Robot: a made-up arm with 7 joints. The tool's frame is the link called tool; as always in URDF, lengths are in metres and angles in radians.
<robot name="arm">
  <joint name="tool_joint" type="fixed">
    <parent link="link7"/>
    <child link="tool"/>
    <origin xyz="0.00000 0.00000 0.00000" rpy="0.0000 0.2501 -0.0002"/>
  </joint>
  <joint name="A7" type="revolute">
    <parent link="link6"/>
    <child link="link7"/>
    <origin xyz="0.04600 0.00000 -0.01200" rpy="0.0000 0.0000 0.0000"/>
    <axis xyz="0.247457 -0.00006 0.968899"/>
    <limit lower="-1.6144" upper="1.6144"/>
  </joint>
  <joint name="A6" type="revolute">
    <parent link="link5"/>
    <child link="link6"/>
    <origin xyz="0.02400 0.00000 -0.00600" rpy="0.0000 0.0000 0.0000"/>
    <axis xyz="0.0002 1 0.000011"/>
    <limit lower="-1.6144" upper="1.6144"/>
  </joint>
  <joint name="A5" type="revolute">
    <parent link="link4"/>
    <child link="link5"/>
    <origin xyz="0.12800 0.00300 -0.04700" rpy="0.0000 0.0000 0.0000"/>
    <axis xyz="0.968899 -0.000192 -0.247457"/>
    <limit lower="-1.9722" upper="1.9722"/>
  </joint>
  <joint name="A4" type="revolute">
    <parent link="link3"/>
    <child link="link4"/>
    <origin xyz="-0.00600 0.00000 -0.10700" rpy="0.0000 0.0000 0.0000"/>
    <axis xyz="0.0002 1 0.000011"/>
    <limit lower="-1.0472" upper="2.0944"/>
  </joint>
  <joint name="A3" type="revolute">
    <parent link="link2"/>
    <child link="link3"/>
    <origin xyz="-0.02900 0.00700 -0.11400" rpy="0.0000 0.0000 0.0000"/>
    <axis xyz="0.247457 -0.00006 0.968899"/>
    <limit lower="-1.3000" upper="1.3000"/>
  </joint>
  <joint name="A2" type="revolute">
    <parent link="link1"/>
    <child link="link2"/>
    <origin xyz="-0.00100 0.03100 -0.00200" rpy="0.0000 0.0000 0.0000"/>
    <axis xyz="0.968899 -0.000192 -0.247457"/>
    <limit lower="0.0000" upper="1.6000"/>
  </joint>
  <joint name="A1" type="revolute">
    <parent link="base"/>
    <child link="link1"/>
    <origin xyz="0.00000 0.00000 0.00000" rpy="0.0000 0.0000 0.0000"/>
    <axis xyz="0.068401 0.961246 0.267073"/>
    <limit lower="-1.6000" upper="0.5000"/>
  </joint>
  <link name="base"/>
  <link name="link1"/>
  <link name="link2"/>
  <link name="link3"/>
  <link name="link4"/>
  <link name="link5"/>
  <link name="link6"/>
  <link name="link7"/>
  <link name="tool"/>
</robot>
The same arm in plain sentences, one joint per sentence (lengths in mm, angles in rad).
The arm has seven revolute joints in a row. What follows holds with every joint at zero, and every direction is one of the base frame's. Joint 1 is mounted at the same point as the base frame's origin and turns about the direction (0.068403, 0.961235, 0.26711), from -1.6 to 0.5 rad. Joint 2 is mounted 1 mm along -x and 31 mm along +y and 2 mm along -z from joint 1 and turns about the direction (0.968889, -0.0002, -0.247497), from 0 to 1.6 rad. Joint 3 is mounted 29 mm along -x and 7 mm along +y and 114 mm along -z from joint 2 and turns about the direction (0.247497, -0.0001, 0.968889), from -1.3 to 1.3 rad. Joint 4 is mounted 6 mm along -x and 107 mm along -z from joint 3 and turns about the direction (0.0002, 1, 0), from -1.0472 to 2.0944 rad. Joint 5 is mounted 128 mm along +x and 3 mm along +y and 47 mm along -z from joint 4 and turns about the direction (0.968889, -0.0002, -0.247497), from -1.9722 to 1.9722 rad. Joint 6 is mounted 24 mm along +x and 6 mm along -z from joint 5 and turns about the direction (0.0002, 1, 0), from -1.6144 to 1.6144 rad. Joint 7 is mounted 46 mm along +x and 12 mm along -z from joint 6 and turns about the direction (0.247497, -0.0001, 0.968889), from -1.6144 to 1.6144 rad. The tool frame, which is the frame that the pose is given for, is mounted at the same point as joint 7; its axes are the base frame's turned by roll 0, pitch 0.2501 and yaw -0.0002 rad (as in URDF: about the fixed x, then y, then z).
